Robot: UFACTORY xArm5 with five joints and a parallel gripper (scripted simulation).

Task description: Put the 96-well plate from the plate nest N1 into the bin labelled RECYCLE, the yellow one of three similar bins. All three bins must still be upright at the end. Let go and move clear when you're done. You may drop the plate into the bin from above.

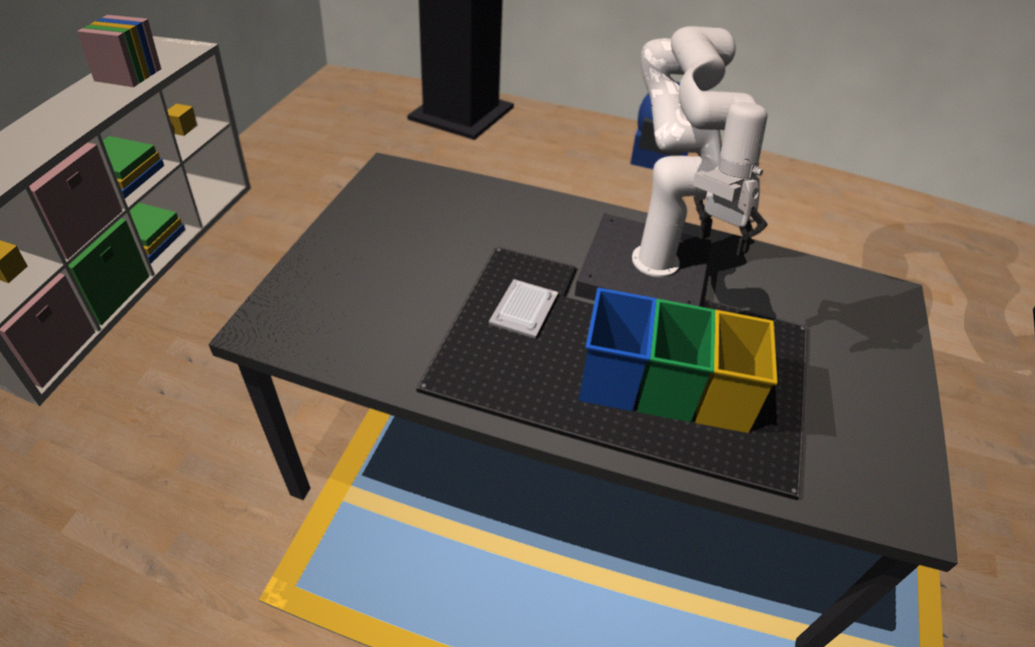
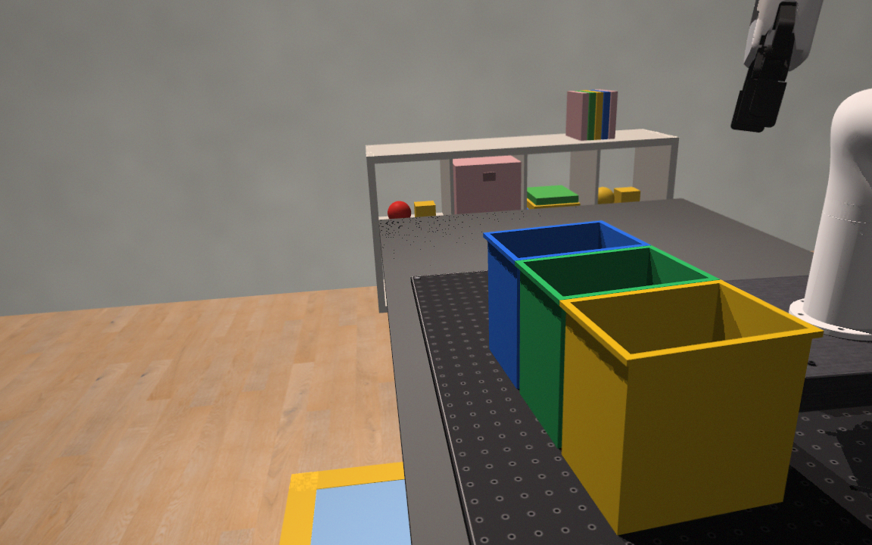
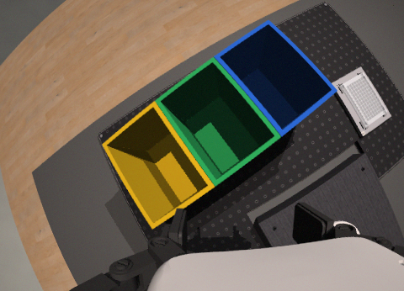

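The white 96-well plate is 40 cm to the right of my hand, 32 cm below it and 7 cm ahead of it. From my hand the other things lie so: blue bin (25 cm below, 16 cm ahead, 13 cm to the right); yellow bin (25 cm below, 12 cm to the left, 9 cm ahead); green bin (25 cm below, 13 cm ahead, 1 cm to the right).
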